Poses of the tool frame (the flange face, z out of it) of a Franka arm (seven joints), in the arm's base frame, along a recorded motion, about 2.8 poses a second.
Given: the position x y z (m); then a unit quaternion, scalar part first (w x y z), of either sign.
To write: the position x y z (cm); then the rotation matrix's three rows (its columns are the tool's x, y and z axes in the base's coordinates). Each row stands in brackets. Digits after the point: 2 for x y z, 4 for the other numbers.
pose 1, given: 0.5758 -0.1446 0.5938 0.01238 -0.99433 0.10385 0.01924
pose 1, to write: [57.58 -14.46 59.38], [[0.9777 -0.2070 -0.0357], [-0.2060 -0.9781 0.0286], [-0.0408 -0.0206 -0.9990]]
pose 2, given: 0.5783 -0.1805 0.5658 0.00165 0.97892 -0.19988 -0.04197
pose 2, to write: [57.83 -18.05 56.58], [[0.9166 -0.3912 -0.0828], [-0.3915 -0.9201 0.0135], [-0.0815 0.0200 -0.9965]]
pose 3, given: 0.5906 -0.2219 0.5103 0.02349 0.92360 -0.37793 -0.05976
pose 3, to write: [59.06 -22.19 51.03], [[0.7072 -0.6953 -0.1281], [-0.7009 -0.7132 0.0018], [-0.0926 0.0886 -0.9918]]
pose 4, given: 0.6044 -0.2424 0.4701 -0.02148 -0.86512 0.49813 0.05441
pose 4, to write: [60.44 -24.24 47.01], [[0.4978 -0.8596 -0.1155], [-0.8642 -0.5028 0.0170], [-0.0727 0.0914 -0.9932]]
